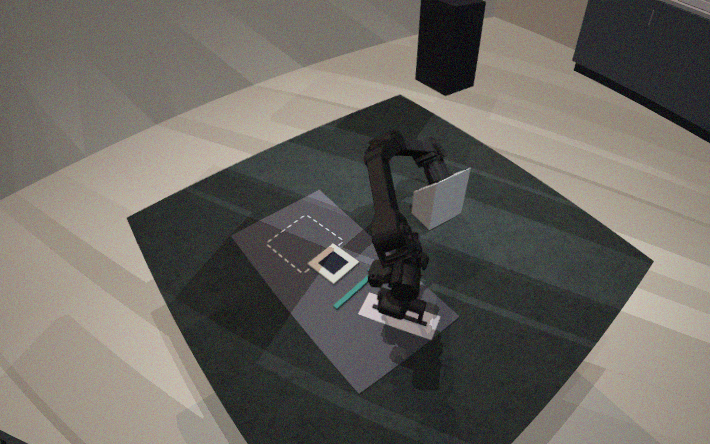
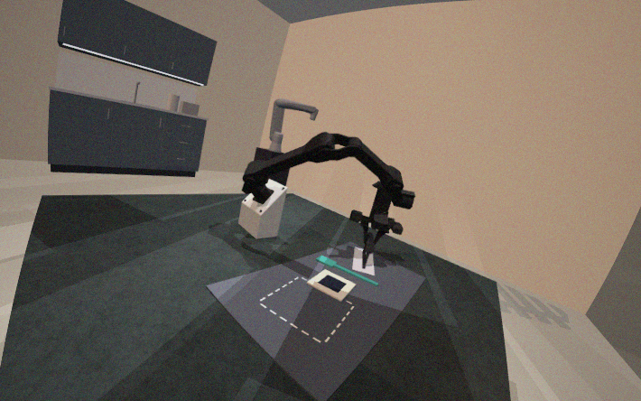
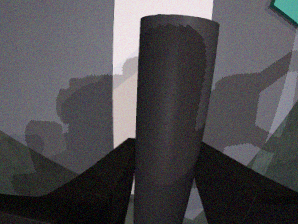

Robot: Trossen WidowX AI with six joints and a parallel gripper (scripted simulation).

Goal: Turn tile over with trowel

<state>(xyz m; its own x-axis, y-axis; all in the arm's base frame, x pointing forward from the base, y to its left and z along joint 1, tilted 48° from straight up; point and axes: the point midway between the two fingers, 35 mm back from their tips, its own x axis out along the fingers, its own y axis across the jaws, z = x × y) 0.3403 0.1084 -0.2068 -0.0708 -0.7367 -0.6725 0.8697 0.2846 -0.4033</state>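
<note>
The trowel is 30 mm below my gripper tip, 20 mm to the right of it and 10 mm ahead of it. Round my gripper tip: grey mat 210 mm to the right, 80 mm below, 60 mm ahead; then teal flat tool 140 mm to the right, 60 mm below; then tile 250 mm to the right, 60 mm below, 40 mm ahead.
</note>
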